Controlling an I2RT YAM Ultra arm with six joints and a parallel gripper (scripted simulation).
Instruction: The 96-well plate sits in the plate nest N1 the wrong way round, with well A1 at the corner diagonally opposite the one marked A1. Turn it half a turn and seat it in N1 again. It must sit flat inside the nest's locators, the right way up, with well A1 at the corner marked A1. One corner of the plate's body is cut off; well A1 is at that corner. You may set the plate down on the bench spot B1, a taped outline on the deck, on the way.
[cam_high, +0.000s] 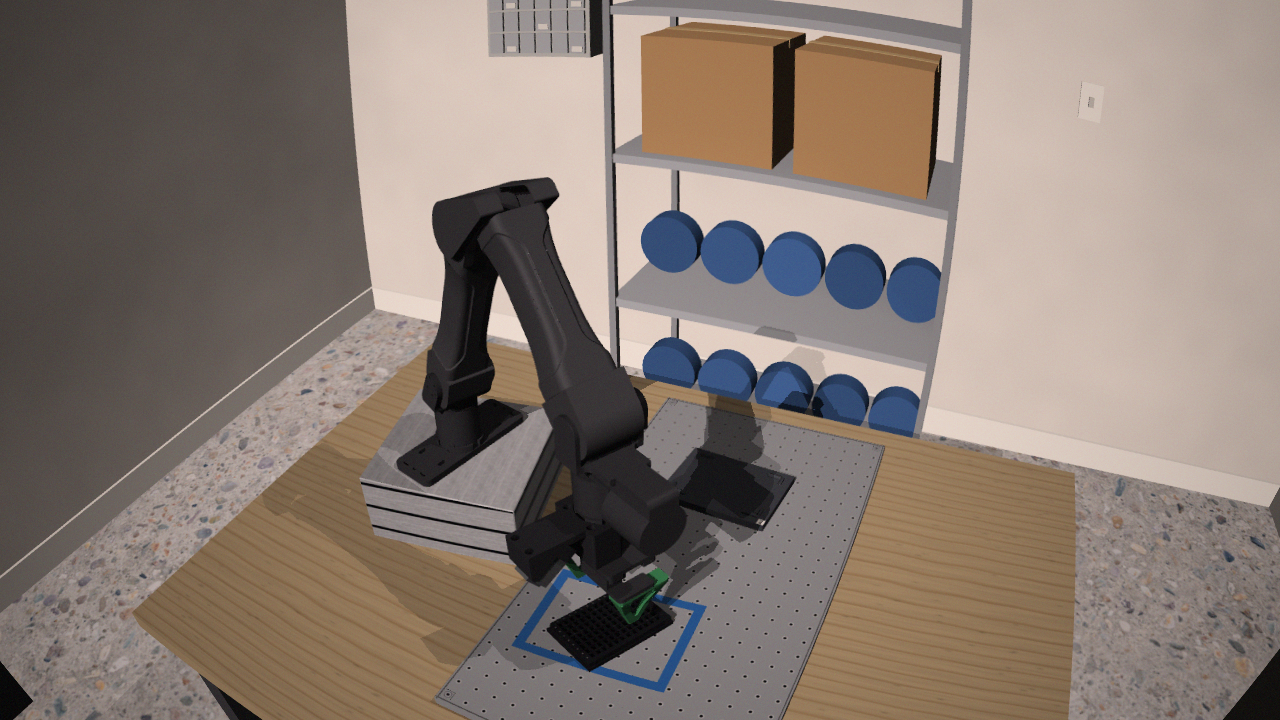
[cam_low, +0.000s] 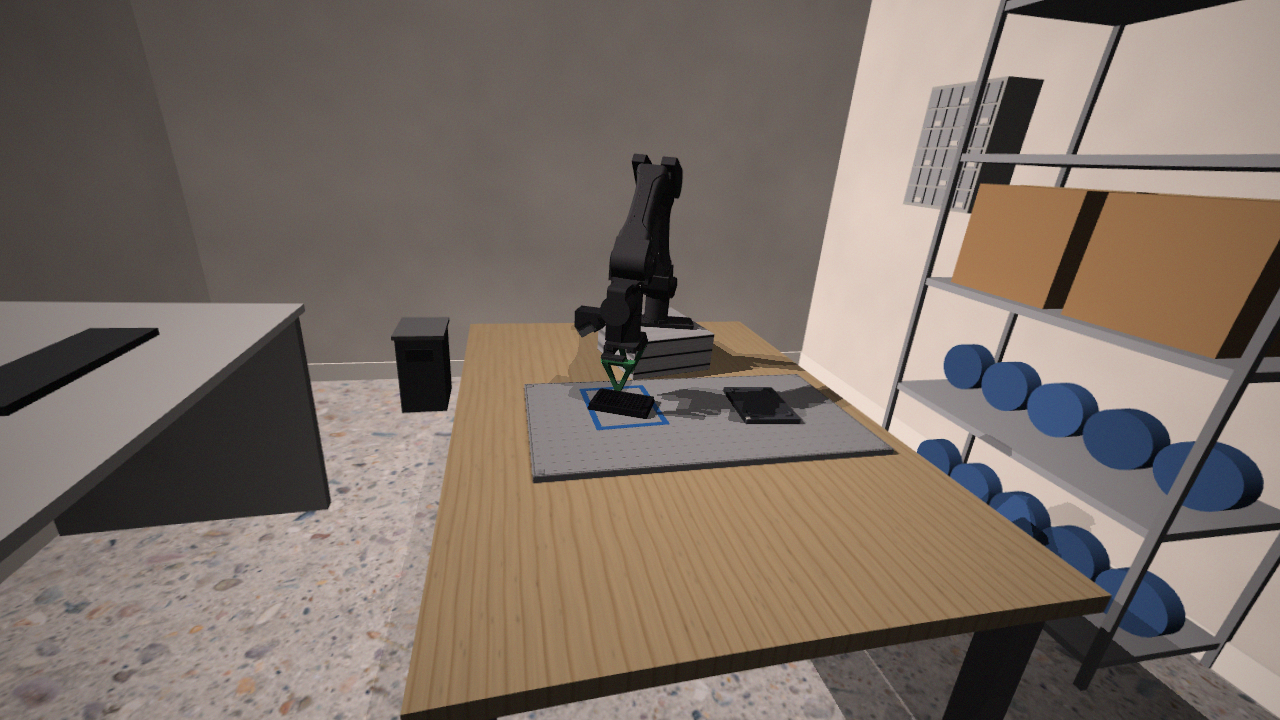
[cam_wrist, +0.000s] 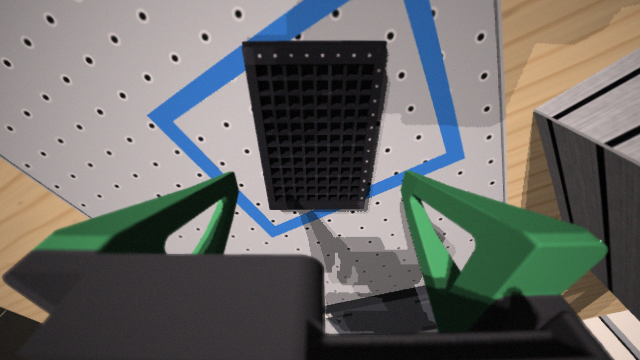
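The black 96-well plate is 6 cm below my hand. The rest, counted from my hand: white A1 label (6 cm ahead, 26 cm to the left, 5 cm below); then dark plate nest N1 (2 cm behind, 31 cm to the left, 6 cm below).
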